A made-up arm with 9 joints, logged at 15 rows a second.
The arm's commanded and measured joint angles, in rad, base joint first. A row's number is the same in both.
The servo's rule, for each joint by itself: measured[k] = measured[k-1] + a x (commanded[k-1-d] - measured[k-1]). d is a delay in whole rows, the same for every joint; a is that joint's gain. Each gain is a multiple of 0.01, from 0.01 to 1. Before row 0 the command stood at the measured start. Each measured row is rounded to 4 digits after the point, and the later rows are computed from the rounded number. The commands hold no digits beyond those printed.
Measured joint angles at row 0:
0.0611, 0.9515, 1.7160, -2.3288, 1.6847, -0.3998, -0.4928, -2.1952, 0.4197
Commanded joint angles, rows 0 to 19:
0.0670, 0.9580, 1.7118, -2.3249, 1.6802, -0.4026, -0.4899, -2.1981, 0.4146
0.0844, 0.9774, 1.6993, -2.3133, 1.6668, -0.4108, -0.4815, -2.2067, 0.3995
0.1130, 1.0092, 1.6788, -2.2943, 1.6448, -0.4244, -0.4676, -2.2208, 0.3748
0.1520, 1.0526, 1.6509, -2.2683, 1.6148, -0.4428, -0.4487, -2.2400, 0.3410
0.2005, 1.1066, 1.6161, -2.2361, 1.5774, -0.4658, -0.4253, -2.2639, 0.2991
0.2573, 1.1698, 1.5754, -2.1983, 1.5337, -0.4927, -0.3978, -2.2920, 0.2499
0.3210, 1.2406, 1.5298, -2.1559, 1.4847, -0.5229, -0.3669, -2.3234, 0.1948
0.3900, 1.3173, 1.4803, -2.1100, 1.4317, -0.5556, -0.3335, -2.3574, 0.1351
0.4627, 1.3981, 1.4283, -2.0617, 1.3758, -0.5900, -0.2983, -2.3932, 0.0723
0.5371, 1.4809, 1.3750, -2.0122, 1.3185, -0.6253, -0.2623, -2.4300, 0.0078
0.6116, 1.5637, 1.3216, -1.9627, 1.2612, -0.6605, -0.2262, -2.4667, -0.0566
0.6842, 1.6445, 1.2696, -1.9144, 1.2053, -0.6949, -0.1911, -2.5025, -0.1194
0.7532, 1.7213, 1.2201, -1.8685, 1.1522, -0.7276, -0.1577, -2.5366, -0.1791
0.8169, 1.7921, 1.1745, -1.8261, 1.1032, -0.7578, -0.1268, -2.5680, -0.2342
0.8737, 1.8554, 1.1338, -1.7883, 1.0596, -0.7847, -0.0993, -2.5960, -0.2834
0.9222, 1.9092, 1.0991, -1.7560, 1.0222, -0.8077, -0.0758, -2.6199, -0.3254
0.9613, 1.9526, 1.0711, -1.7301, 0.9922, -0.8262, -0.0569, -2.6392, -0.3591
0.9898, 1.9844, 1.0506, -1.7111, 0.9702, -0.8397, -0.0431, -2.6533, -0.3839
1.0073, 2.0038, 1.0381, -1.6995, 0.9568, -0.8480, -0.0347, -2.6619, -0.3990
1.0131, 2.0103, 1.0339, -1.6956, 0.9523, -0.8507, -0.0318, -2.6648, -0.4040
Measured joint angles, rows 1 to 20:
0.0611, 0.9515, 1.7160, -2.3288, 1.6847, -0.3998, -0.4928, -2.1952, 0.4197
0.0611, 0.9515, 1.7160, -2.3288, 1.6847, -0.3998, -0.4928, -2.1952, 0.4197
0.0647, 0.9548, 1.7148, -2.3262, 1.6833, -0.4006, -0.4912, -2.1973, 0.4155
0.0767, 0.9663, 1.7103, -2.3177, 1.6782, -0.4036, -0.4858, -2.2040, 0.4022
0.0988, 0.9882, 1.7012, -2.3023, 1.6678, -0.4096, -0.4756, -2.2159, 0.3795
0.1313, 1.0210, 1.6866, -2.2799, 1.6514, -0.4192, -0.4605, -2.2330, 0.3475
0.1735, 1.0647, 1.6662, -2.2510, 1.6285, -0.4327, -0.4408, -2.2549, 0.3073
0.2246, 1.1183, 1.6399, -2.2162, 1.5991, -0.4501, -0.4167, -2.2812, 0.2597
0.2834, 1.1807, 1.6080, -2.1764, 1.5636, -0.4712, -0.3888, -2.3112, 0.2058
0.3484, 1.2504, 1.5710, -2.1326, 1.5227, -0.4957, -0.3578, -2.3440, 0.1471
0.4181, 1.3257, 1.5296, -2.0858, 1.4772, -0.5230, -0.3245, -2.3789, 0.0850
0.4907, 1.4049, 1.4848, -2.0372, 1.4280, -0.5527, -0.2897, -2.4152, 0.0209
0.5644, 1.4859, 1.4375, -1.9880, 1.3763, -0.5840, -0.2541, -2.4518, -0.0434
0.6375, 1.5668, 1.3888, -1.9394, 1.3233, -0.6162, -0.2188, -2.4878, -0.1065
0.7081, 1.6456, 1.3399, -1.8926, 1.2703, -0.6485, -0.1846, -2.5224, -0.1668
0.7745, 1.7203, 1.2919, -1.8487, 1.2185, -0.6802, -0.1522, -2.5548, -0.2227
0.8350, 1.7892, 1.2461, -1.8088, 1.1692, -0.7105, -0.1226, -2.5841, -0.2731
0.8882, 1.8504, 1.2035, -1.7740, 1.1236, -0.7387, -0.0964, -2.6095, -0.3165
0.9328, 1.9025, 1.1651, -1.7450, 1.0829, -0.7641, -0.0743, -2.6306, -0.3519
0.9676, 1.9443, 1.1319, -1.7226, 1.0480, -0.7860, -0.0568, -2.6467, -0.3785
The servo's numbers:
d 2
a 0.61 0.51 0.29 0.66 0.31 0.29 0.56 0.71 0.83

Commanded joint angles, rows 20 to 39:
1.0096, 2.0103, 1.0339, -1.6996, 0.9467, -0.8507, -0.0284, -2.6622, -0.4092
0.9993, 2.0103, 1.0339, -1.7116, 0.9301, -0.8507, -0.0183, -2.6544, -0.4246
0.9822, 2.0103, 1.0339, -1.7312, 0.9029, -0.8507, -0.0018, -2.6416, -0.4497
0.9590, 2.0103, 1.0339, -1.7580, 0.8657, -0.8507, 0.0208, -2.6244, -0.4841
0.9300, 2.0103, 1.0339, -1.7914, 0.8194, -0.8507, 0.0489, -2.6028, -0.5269
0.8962, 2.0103, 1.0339, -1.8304, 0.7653, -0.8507, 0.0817, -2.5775, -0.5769
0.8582, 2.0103, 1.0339, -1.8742, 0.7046, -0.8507, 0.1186, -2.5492, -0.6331
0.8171, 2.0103, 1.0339, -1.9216, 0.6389, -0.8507, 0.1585, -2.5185, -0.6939
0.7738, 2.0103, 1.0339, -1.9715, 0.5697, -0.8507, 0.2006, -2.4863, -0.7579
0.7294, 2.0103, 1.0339, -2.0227, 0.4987, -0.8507, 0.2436, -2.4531, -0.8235
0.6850, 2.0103, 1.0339, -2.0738, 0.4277, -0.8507, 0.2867, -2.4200, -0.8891
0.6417, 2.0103, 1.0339, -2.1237, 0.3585, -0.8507, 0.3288, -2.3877, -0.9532
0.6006, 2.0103, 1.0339, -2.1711, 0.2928, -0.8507, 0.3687, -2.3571, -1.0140
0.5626, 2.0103, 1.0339, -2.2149, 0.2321, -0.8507, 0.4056, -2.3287, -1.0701
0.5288, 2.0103, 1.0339, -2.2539, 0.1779, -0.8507, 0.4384, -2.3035, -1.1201
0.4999, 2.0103, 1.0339, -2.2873, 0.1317, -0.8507, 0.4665, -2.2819, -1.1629
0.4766, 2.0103, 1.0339, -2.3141, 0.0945, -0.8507, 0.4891, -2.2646, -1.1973
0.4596, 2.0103, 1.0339, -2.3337, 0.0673, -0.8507, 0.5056, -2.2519, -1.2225
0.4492, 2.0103, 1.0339, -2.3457, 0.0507, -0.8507, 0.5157, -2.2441, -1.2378
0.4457, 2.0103, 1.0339, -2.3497, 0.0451, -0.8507, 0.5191, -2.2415, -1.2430
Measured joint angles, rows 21 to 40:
0.9918, 1.9746, 1.1047, -1.7074, 1.0197, -0.8040, -0.0444, -2.6575, -0.3955
1.0048, 1.9928, 1.0842, -1.6996, 0.9988, -0.8175, -0.0373, -2.6627, -0.4026
1.0077, 2.0017, 1.0696, -1.6996, 0.9826, -0.8271, -0.0323, -2.6623, -0.4081
1.0026, 2.0061, 1.0592, -1.7075, 0.9663, -0.8339, -0.0245, -2.6567, -0.4218
0.9902, 2.0082, 1.0519, -1.7231, 0.9466, -0.8388, -0.0118, -2.6460, -0.4450
0.9712, 2.0093, 1.0467, -1.7461, 0.9215, -0.8423, 0.0065, -2.6307, -0.4775
0.9461, 2.0098, 1.0430, -1.7760, 0.8898, -0.8447, 0.0302, -2.6109, -0.5185
0.9157, 2.0101, 1.0404, -1.8119, 0.8512, -0.8464, 0.0590, -2.5872, -0.5670
0.8806, 2.0102, 1.0385, -1.8530, 0.8058, -0.8476, 0.0924, -2.5602, -0.6219
0.8419, 2.0103, 1.0372, -1.8983, 0.7541, -0.8485, 0.1294, -2.5306, -0.6817
0.8004, 2.0103, 1.0362, -1.9466, 0.6969, -0.8491, 0.1693, -2.4991, -0.7449
0.7571, 2.0103, 1.0355, -1.9968, 0.6355, -0.8496, 0.2109, -2.4664, -0.8101
0.7131, 2.0103, 1.0350, -2.0476, 0.5711, -0.8499, 0.2533, -2.4335, -0.8757
0.6695, 2.0103, 1.0347, -2.0978, 0.5052, -0.8501, 0.2956, -2.4010, -0.9400
0.6275, 2.0103, 1.0345, -2.1462, 0.4394, -0.8503, 0.3365, -2.3698, -1.0014
0.5879, 2.0103, 1.0343, -2.1915, 0.3751, -0.8504, 0.3752, -2.3406, -1.0584
0.5518, 2.0103, 1.0342, -2.2327, 0.3140, -0.8505, 0.4106, -2.3143, -1.1096
0.5201, 2.0103, 1.0341, -2.2687, 0.2575, -0.8506, 0.4419, -2.2913, -1.1538
0.4936, 2.0103, 1.0340, -2.2987, 0.2070, -0.8506, 0.4683, -2.2723, -1.1899
0.4729, 2.0103, 1.0340, -2.3218, 0.1637, -0.8506, 0.4892, -2.2578, -1.2170

